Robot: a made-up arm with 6 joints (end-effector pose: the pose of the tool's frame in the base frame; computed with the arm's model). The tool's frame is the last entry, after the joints.
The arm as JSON. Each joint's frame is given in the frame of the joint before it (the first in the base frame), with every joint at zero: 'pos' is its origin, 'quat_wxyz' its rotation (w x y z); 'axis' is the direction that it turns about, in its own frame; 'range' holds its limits. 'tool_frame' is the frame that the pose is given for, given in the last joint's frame.
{
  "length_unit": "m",
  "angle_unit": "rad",
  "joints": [
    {
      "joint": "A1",
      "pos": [
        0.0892,
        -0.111,
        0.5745
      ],
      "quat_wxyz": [
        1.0,
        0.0,
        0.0,
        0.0
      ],
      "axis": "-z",
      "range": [
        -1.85,
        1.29
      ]
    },
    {
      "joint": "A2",
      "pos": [
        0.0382,
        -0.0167,
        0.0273
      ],
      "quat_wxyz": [
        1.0,
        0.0,
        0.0,
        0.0
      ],
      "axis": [
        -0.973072,
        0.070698,
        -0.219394
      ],
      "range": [
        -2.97,
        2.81
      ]
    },
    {
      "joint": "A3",
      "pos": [
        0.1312,
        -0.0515,
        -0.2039
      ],
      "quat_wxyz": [
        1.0,
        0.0,
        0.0,
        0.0
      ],
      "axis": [
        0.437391,
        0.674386,
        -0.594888
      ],
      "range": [
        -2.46,
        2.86
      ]
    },
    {
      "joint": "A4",
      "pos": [
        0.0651,
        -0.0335,
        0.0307
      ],
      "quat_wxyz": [
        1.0,
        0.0,
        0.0,
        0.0
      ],
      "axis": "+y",
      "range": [
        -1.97,
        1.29
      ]
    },
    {
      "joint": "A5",
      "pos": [
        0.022,
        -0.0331,
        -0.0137
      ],
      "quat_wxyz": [
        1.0,
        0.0,
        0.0,
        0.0
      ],
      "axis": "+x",
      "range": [
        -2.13,
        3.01
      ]
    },
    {
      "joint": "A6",
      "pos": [
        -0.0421,
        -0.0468,
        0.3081
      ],
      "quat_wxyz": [
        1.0,
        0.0,
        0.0,
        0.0
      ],
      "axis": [
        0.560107,
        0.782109,
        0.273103
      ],
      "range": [
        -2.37,
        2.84
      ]
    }
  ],
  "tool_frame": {
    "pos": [
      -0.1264,
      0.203,
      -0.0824
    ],
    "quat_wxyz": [
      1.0,
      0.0,
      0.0,
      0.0
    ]
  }
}
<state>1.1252 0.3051 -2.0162 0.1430 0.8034 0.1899</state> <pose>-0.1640 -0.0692 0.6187 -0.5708 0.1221 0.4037</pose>
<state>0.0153 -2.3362 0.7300 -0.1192 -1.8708 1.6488</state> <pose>0.1952 -0.2122 1.1414 0.8301 1.3254 1.5032</pose>
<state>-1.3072 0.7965 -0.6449 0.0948 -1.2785 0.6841</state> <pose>0.1708 -0.1889 0.2137 -1.7026 -1.0665 0.6396</pose>
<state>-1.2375 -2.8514 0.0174 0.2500 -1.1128 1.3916</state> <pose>0.4772 -0.1523 0.7159 -1.1677 -1.2182 -2.1501</pose>
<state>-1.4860 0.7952 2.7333 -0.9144 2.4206 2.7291</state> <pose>0.0749 -0.4265 0.1231 -1.6133 0.1515 -2.6155</pose>
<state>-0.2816 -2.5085 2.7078 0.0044 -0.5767 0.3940</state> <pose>0.2825 0.3530 0.8013 -0.2144 -1.8056 -1.6184</pose>
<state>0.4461 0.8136 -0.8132 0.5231 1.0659 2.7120</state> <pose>0.3965 -0.5104 1.0303 1.9898 1.9509 0.2760</pose>
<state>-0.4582 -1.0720 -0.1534 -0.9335 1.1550 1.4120</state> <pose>0.3050 -0.2283 0.0385 -1.8859 0.3667 -2.4828</pose>
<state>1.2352 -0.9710 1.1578 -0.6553 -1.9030 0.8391</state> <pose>0.6361 -0.1381 0.6469 0.6319 1.2665 -1.0765</pose>
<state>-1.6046 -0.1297 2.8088 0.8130 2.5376 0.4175</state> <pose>0.2596 -0.1115 0.7532 0.7765 -0.3850 -2.6700</pose>
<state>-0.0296 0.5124 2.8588 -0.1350 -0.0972 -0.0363</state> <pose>0.3022 -0.5136 0.5074 0.8760 1.3841 -2.0247</pose>
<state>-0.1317 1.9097 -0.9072 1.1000 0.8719 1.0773</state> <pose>0.4445 0.2050 0.6546 -0.4984 0.8623 -1.0816</pose>
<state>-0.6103 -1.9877 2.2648 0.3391 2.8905 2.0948</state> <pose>0.1135 -0.3219 0.9750 -1.4892 0.8039 2.3993</pose>
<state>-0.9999 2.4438 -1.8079 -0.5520 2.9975 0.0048</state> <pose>0.3709 0.1942 0.7818 -0.6464 1.5836 0.0776</pose>
